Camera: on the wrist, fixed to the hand. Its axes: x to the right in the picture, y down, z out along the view.
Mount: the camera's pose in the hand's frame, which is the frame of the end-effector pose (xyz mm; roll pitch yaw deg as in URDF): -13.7 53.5 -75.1 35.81 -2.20 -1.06
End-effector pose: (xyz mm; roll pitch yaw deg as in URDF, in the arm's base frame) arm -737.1 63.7 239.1 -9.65 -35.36 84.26
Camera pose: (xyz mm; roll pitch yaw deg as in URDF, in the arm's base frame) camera -773.4 104.4 163.5 26.65 -37.70 83.41
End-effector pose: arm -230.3 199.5 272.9 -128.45 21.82 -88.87
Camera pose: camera -322.6 208.6 282.4 -91.69 22.34 -86.29
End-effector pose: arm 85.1 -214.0 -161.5 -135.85 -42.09 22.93
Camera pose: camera 100.8 -305.8 -158.3 -102.09 -41.21 25.98
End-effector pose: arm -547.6 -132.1 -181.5 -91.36 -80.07 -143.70
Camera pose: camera -631.9 -99.3 -203.9 -69.44 -80.81 -129.64
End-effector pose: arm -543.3 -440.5 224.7 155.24 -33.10 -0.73
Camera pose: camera -604.5 -456.9 293.1 -169.00 -30.66 -0.68
